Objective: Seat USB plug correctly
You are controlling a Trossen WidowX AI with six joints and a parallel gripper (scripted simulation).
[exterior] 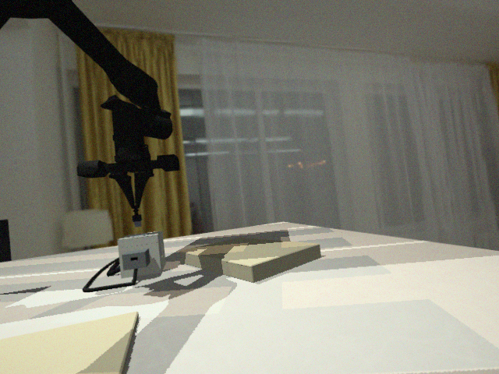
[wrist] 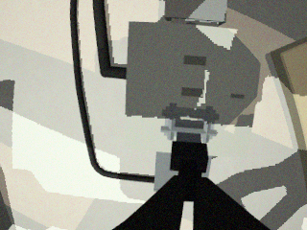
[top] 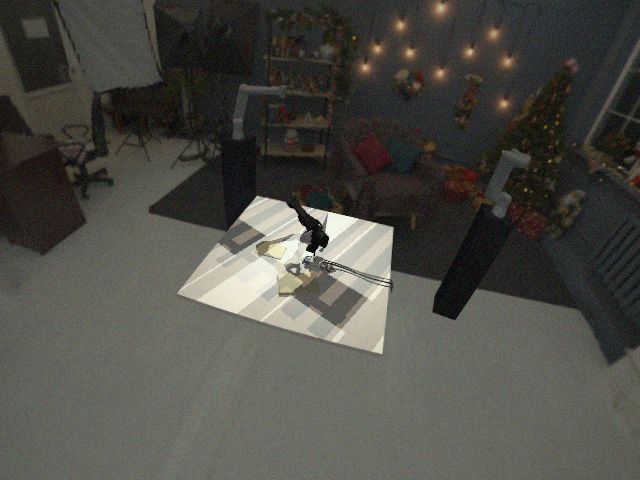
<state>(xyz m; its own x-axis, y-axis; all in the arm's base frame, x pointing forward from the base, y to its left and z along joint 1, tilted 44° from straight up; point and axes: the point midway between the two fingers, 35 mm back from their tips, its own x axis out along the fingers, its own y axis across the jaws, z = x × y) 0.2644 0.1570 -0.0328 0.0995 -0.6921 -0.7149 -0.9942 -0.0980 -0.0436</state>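
The USB plug is 20 mm below my gripper tip.
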